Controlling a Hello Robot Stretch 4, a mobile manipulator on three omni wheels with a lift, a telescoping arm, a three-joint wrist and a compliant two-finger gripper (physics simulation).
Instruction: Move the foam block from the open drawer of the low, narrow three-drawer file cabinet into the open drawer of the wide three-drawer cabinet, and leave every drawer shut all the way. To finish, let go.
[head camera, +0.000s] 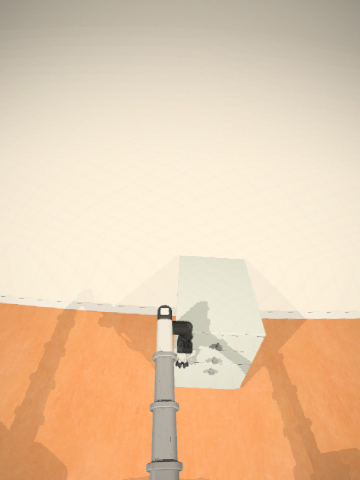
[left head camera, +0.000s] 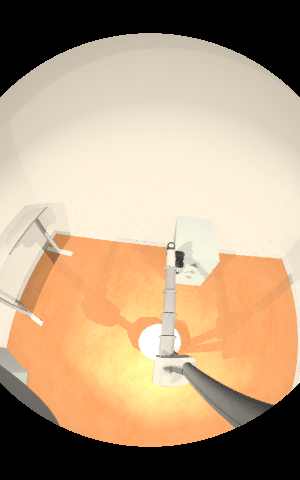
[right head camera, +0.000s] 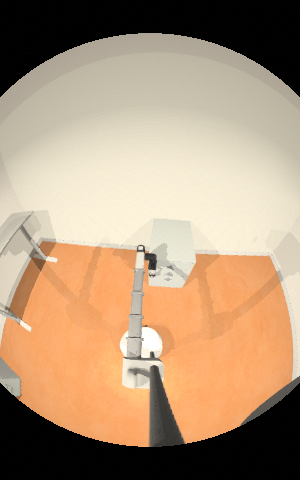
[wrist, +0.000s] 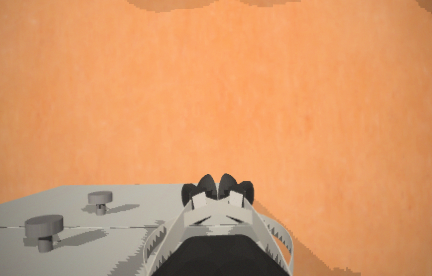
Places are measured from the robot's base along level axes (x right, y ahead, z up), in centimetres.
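Where they show: gripper, fingertip midpoint: (head camera: 181, 366) (right head camera: 151, 275) (wrist: 217, 189); robot's base, origin of the base link: (left head camera: 158, 340) (right head camera: 141, 343).
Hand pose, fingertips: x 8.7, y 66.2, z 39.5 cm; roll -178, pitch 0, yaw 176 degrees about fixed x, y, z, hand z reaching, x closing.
Each offset is from my fingertips to the top centre of the thing. "pt": to the spot under its first point.
A pale three-drawer cabinet @[pt dx +25.2, dy +34.5, dz +22.3 cm] (head camera: 225, 285) (left head camera: 195, 235) (right head camera: 172, 232) stands against the far wall, its three drawer fronts flush and shut, each with a round knob. I cannot tell for certain which of the task's two cabinets it is. My gripper (head camera: 182, 364) (left head camera: 177, 271) (right head camera: 152, 274) (wrist: 217, 189) is shut and empty, its fingertips together and pointing down. It hangs by the left part of the cabinet's front, to the left of the knobs in the head view. In the wrist view, drawer fronts and two knobs show at lower left. The foam block and an open drawer do not show.
My long arm (head camera: 164, 380) reaches along the cabinet's left side. A white table's leg @[pt dx -190.4, dy +35.8, dz +2.7 cm] (left head camera: 46, 234) (right head camera: 31, 241) stands at the left wall. Part of a grey box-like unit (left head camera: 15, 367) (right head camera: 11, 381) shows at lower left. A white round base (left head camera: 150, 342) (right head camera: 152, 340) is under the arm.
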